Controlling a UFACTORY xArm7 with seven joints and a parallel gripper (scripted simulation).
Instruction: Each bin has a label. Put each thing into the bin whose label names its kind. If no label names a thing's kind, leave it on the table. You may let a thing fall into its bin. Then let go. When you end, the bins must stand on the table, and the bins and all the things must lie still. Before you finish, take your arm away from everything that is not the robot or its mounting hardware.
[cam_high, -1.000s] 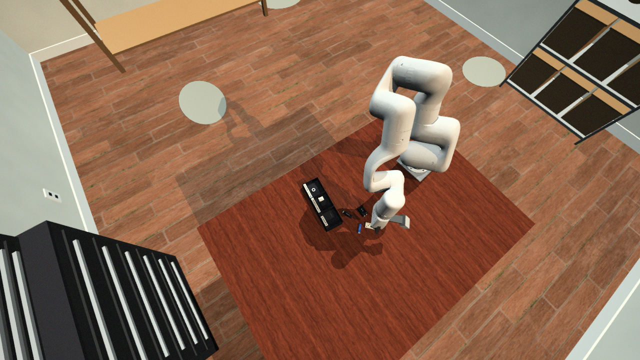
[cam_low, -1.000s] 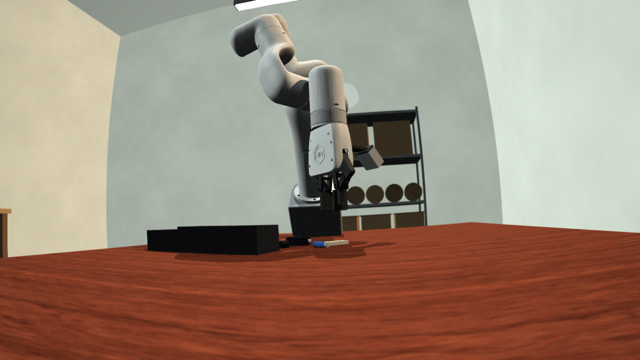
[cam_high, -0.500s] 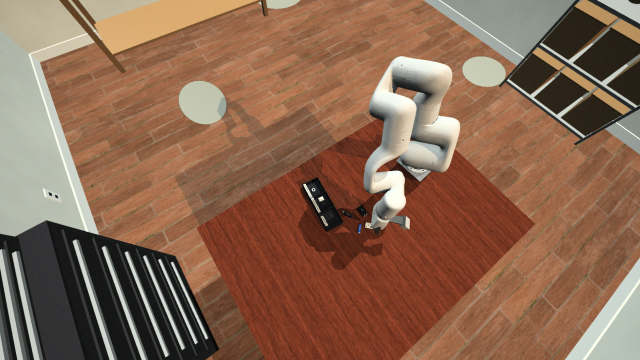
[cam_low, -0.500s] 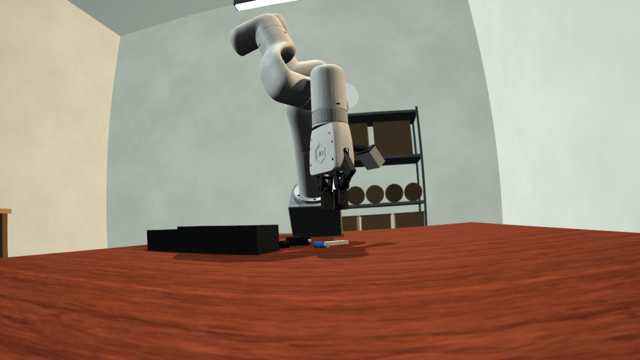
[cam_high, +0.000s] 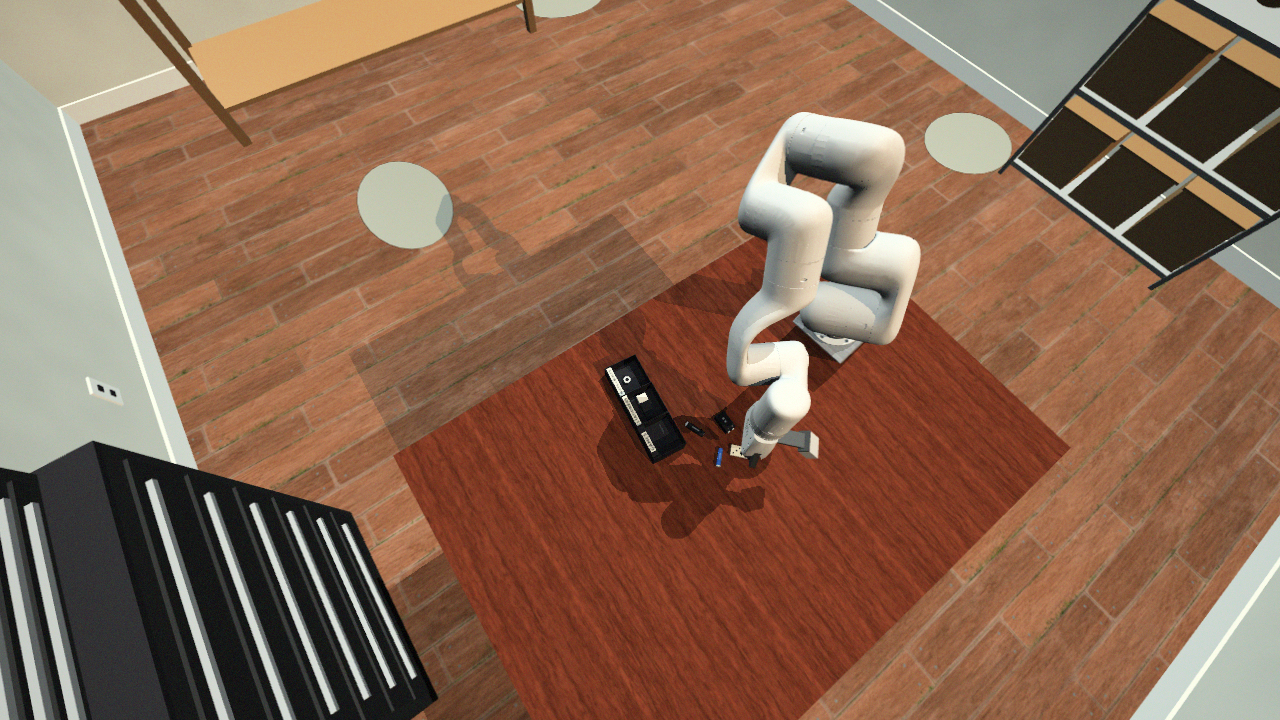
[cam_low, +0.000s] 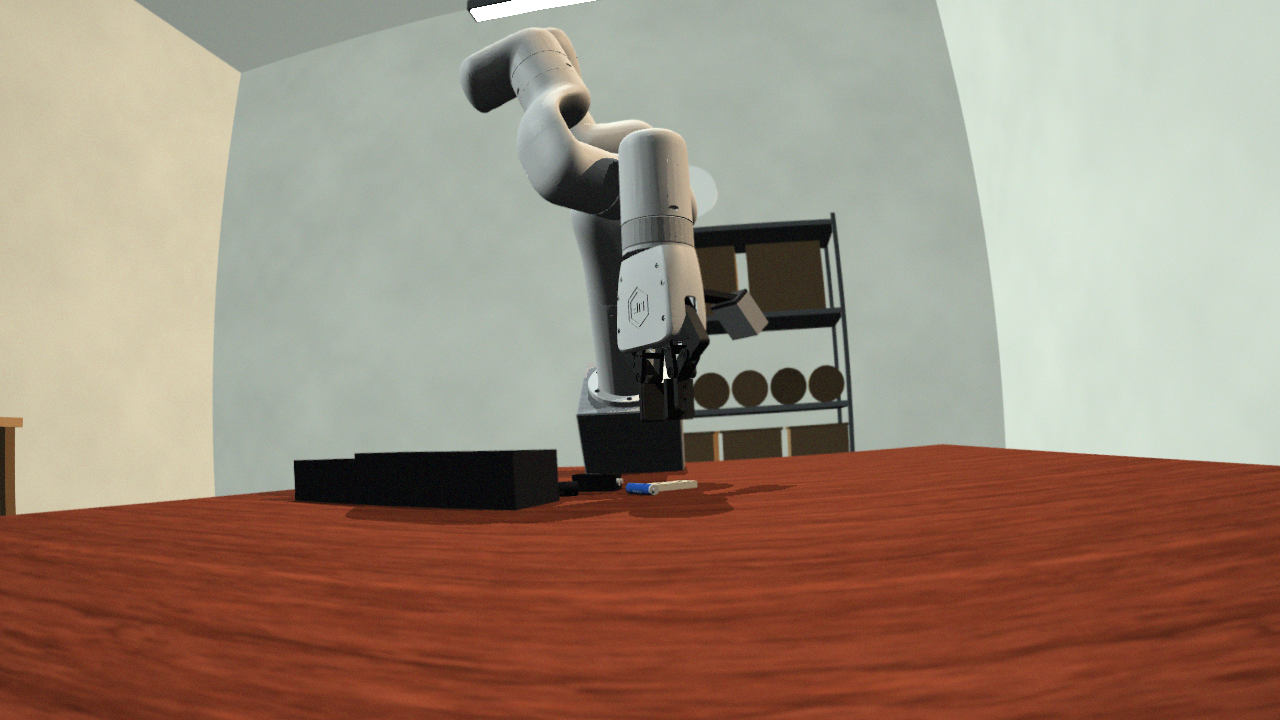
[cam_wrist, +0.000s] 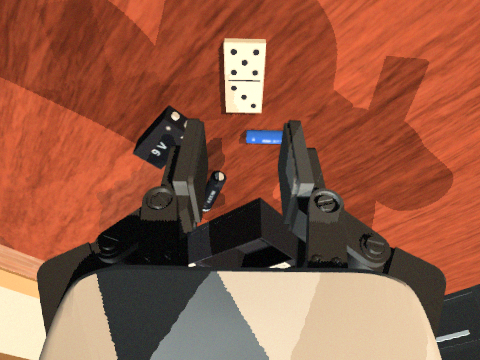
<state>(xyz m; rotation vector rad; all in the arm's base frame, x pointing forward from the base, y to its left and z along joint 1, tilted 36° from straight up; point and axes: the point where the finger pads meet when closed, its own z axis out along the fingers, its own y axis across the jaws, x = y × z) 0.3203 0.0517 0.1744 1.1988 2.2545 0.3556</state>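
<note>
My hand is 80 mm above the pale domino tile. Also, from my hand: black cylindrical battery (110 mm to the right, 80 mm below, 40 mm ahead); blue cylinder (80 mm below, 50 mm ahead, 30 mm to the right); black boxy battery (80 mm below, 70 mm to the right, 20 mm behind).
</note>
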